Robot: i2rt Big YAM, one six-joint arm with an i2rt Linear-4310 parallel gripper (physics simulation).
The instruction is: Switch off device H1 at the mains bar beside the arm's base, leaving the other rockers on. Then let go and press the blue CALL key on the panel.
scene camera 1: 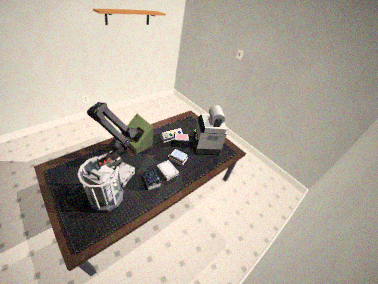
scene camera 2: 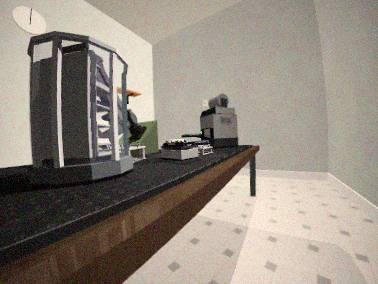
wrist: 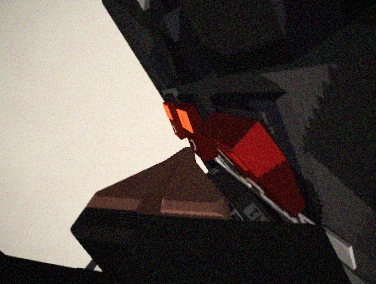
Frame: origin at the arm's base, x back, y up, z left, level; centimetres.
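Seen in the pictures: gripper, between the fingertips: (scene camera 1: 103,164) (wrist: 189,154); arm's base, origin of its link: (scene camera 1: 138,134) (scene camera 2: 138,134).
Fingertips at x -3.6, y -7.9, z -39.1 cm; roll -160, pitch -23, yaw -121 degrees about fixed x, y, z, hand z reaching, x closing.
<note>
Pixels of each thing's top centre, then the offset from my fingertips to it. "pt": a spot on its surface instead.
- mains bar, a spot on its surface: (wrist: 243,211) pt dy -2.2, dx -13.9, dz -6.8 cm
- nearest rocker, a spot on its surface: (wrist: 258,152) pt dy -0.7, dx +2.5, dz +8.9 cm
- key panel, centre of its top: (scene camera 1: 172,131) dy +2.9, dx -9.2, dz +72.0 cm
- table with its blue key, centre of its top: (scene camera 1: 179,131) dy +2.0, dx -13.7, dz +78.4 cm
- glass tower, centre of its top: (scene camera 2: 83,55) (scene camera 1: 97,168) dy +28.1, dx -23.9, dz -13.9 cm
- grey machine, centre of its top: (scene camera 1: 216,109) (scene camera 2: 216,95) dy +40.1, dx -41.8, dz +88.6 cm
The mains bar (scene camera 1: 105,160) (wrist: 243,211) lies beside the arm's base, behind the glass tower. In the wrist view it carries three red rockers. The two far rockers (wrist: 168,111) (wrist: 184,120) glow orange on top. The nearest rocker (wrist: 258,152) is plain red with no glow. My gripper (wrist: 189,154) (scene camera 1: 112,156) is shut on nothing, its brown tips a short way off the rockers and touching none. The key panel (scene camera 1: 168,135) (scene camera 2: 178,142) sits at the back middle of the table with its blue key (scene camera 1: 179,132).
A glass tower (scene camera 1: 100,183) (scene camera 2: 76,106) stands in front of the bar. A green box (scene camera 1: 141,131) is behind the arm. A grey machine (scene camera 1: 210,137) (scene camera 2: 219,125) stands at the far right. Three well plates (scene camera 1: 151,178) (scene camera 1: 167,169) (scene camera 1: 178,155) lie mid-table.
</note>
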